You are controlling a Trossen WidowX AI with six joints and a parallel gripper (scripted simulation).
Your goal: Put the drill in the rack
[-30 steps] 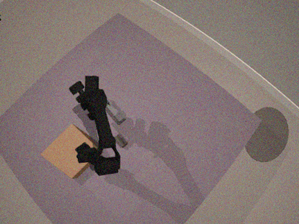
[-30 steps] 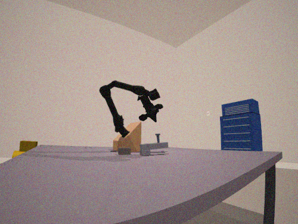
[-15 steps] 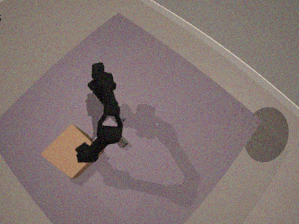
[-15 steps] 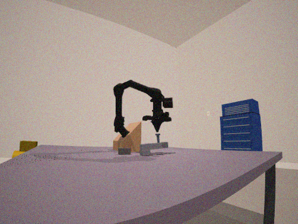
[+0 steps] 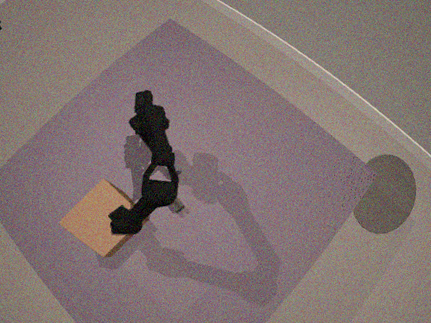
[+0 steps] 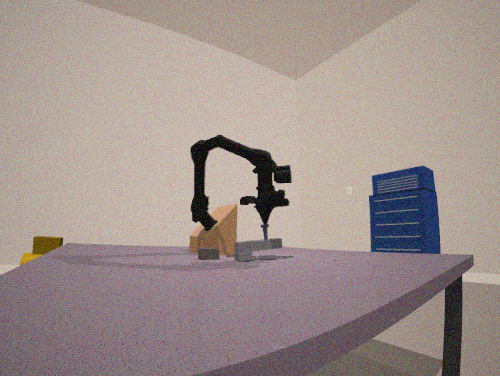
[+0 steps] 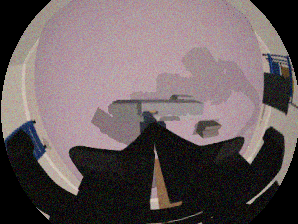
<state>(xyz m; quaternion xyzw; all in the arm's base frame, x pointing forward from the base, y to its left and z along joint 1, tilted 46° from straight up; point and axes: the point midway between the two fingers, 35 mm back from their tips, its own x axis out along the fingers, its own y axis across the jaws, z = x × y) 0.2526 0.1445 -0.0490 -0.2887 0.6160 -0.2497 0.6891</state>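
Right now my gripper tip is 50 mm to the left of the drill and 80 mm above it.
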